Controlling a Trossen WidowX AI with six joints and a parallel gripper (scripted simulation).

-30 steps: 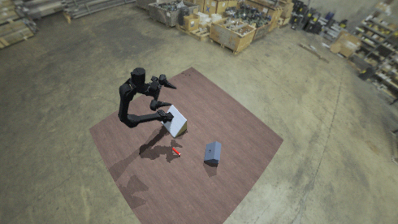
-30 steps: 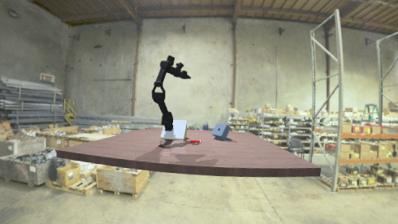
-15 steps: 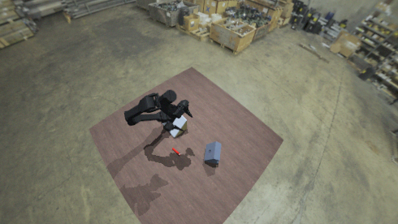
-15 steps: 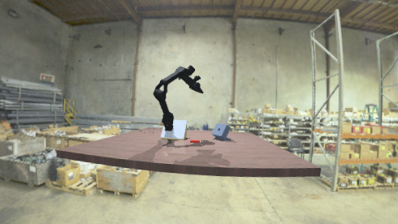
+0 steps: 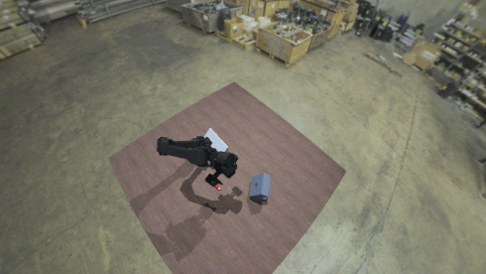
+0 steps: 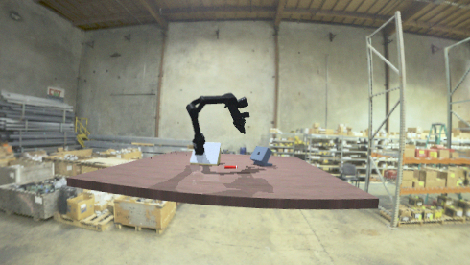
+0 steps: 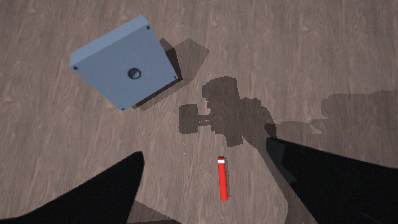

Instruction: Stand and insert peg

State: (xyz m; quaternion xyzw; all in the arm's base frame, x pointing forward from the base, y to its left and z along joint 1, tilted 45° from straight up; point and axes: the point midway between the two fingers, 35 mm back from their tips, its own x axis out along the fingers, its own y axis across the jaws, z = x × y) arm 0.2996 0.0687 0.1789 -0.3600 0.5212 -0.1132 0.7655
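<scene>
Right now the peg is 22 cm below my gripper tip, 5 cm to the right of it and 5 cm behind it. Also, from my gripper tip: sloped panel 15 cm below, 14 cm to the left, 12 cm ahead.
</scene>
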